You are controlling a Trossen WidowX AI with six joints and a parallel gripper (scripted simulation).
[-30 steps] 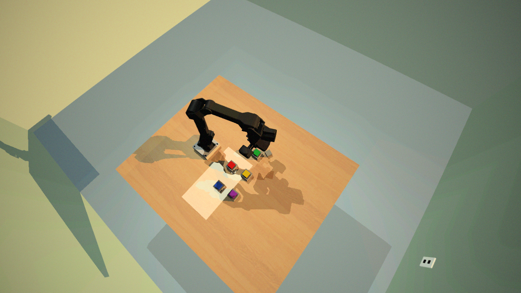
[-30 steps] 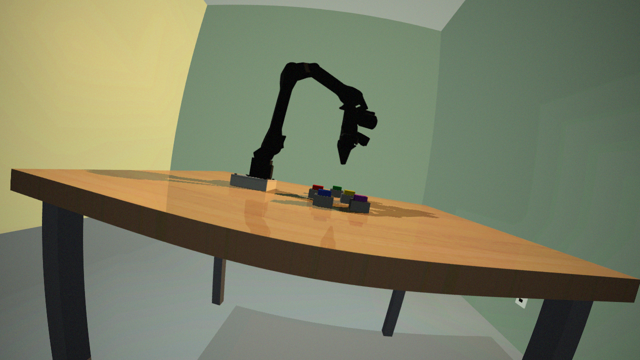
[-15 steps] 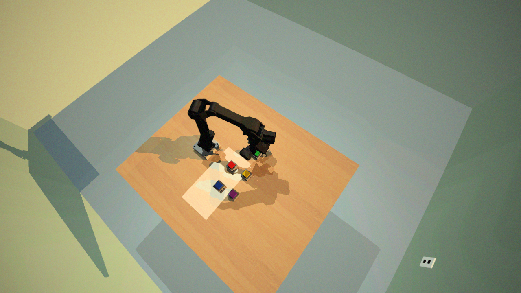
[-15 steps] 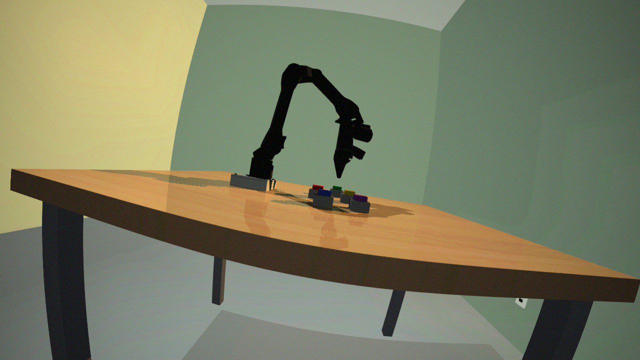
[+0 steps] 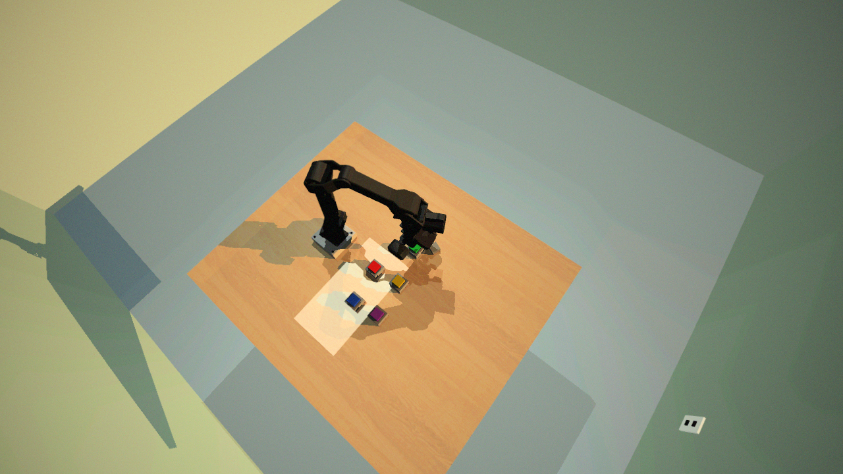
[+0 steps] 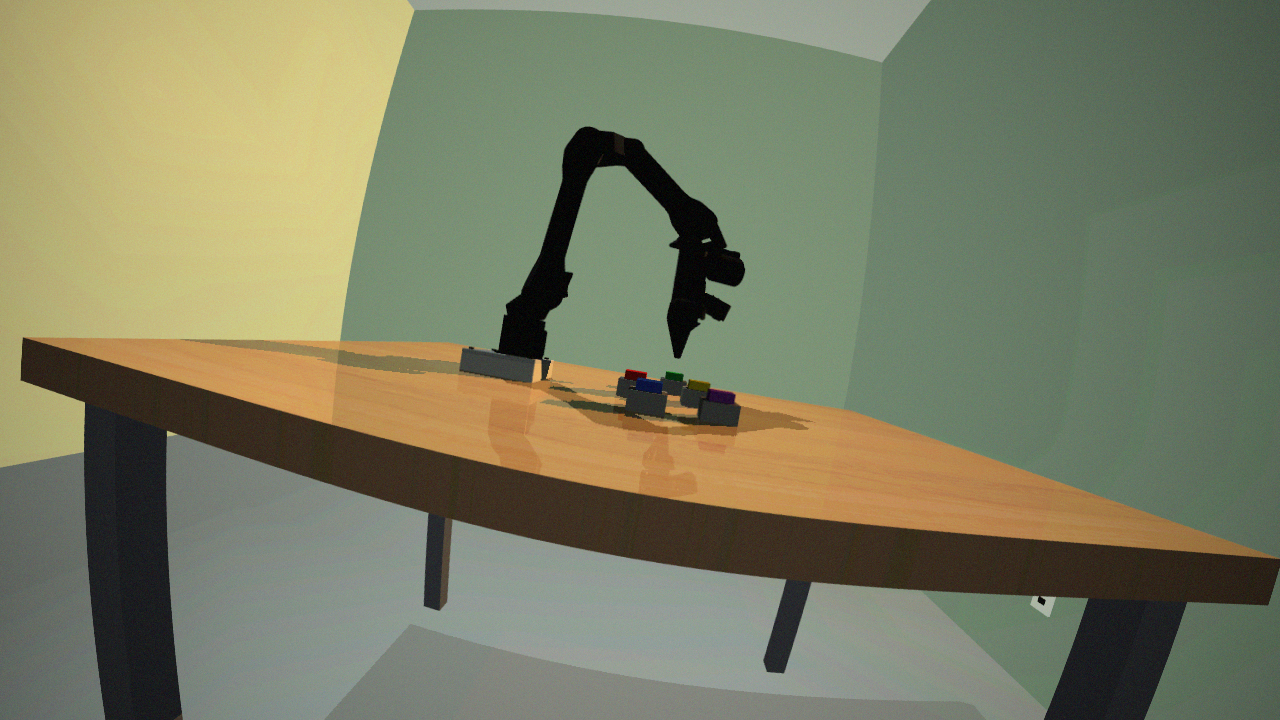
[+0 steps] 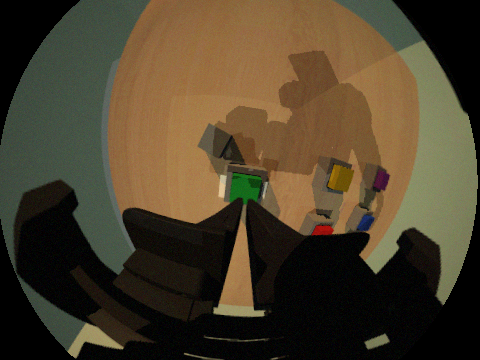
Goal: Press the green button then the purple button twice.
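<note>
My gripper tip is 30 mm above the green button. The rest, counted from my gripper tip: yellow button: 30 mm ahead, 130 mm to the right, 30 mm below; then red button: 70 mm behind, 140 mm to the right, 30 mm below; then grey block: 50 mm ahead, 40 mm to the left, 60 mm below.
</note>
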